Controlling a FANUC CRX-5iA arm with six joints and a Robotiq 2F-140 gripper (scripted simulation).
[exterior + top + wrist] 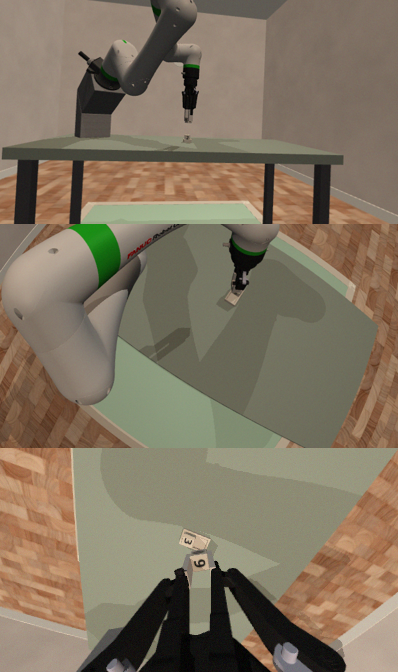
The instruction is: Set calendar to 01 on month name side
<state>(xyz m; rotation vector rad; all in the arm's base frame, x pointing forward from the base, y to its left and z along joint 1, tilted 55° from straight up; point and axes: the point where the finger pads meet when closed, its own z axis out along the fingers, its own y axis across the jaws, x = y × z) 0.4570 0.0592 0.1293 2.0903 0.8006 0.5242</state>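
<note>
My hand is 20 mm to the right of the calendar tray and 140 mm above it.
</note>
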